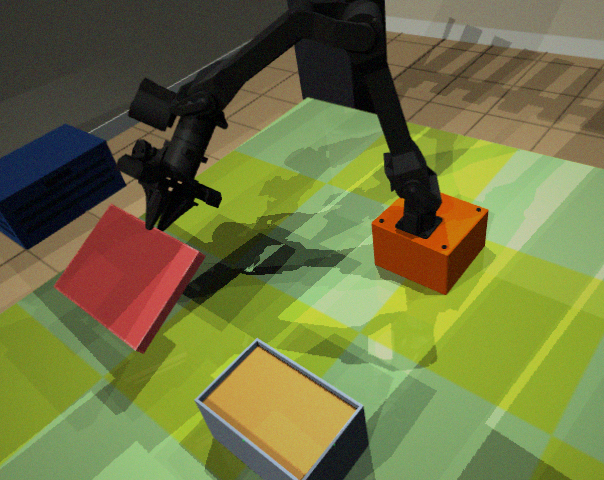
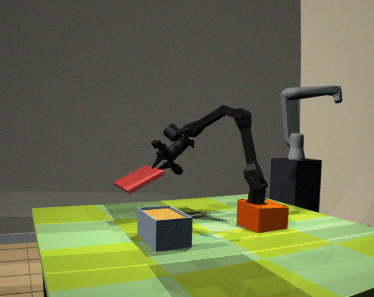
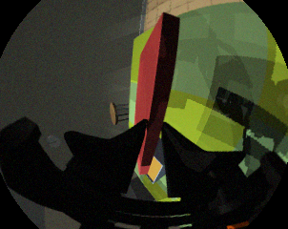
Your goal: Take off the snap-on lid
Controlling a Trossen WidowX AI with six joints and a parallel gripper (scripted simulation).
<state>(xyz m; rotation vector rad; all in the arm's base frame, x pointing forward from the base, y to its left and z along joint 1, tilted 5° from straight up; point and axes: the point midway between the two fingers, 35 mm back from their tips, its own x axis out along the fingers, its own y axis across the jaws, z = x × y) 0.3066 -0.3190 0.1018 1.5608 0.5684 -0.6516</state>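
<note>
Right now the red lid is 7 cm ahead of my gripper tip and 3 cm below it. The rest, counted from my gripper tip: grey-blue storage box 10 cm ahead, 32 cm to the left, 16 cm below.
</note>
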